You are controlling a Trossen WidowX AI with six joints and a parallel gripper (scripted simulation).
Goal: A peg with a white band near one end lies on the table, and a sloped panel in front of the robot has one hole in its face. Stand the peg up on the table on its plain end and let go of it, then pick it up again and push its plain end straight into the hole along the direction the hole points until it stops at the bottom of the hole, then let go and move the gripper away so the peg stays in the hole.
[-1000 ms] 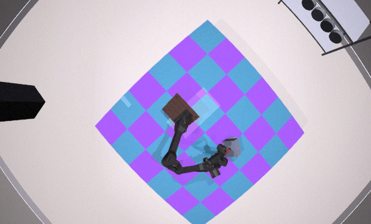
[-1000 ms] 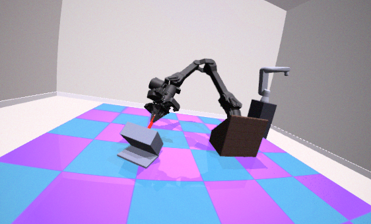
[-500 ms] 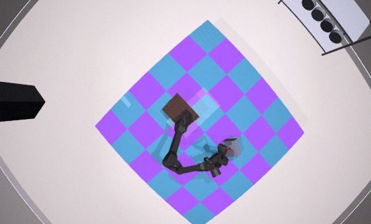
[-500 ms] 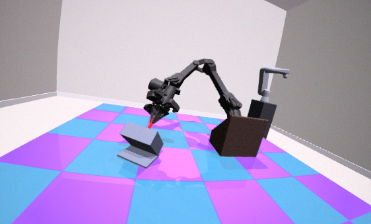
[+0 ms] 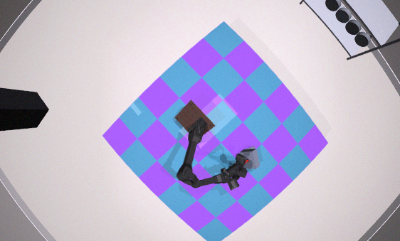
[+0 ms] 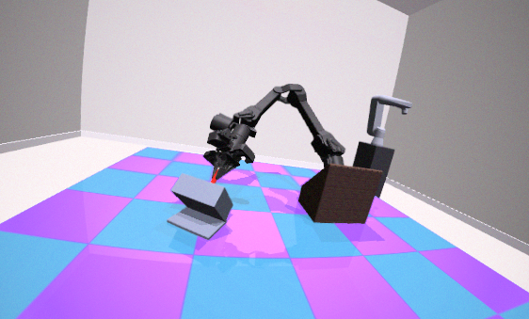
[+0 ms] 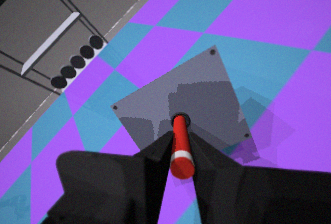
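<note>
My gripper tip is now 4 cm to the right of the grey sloped panel, 4 cm above it and 2 cm short of it. Round my gripper tip: red peg 1 cm to the right, 1 cm behind, 1 cm above.
</note>
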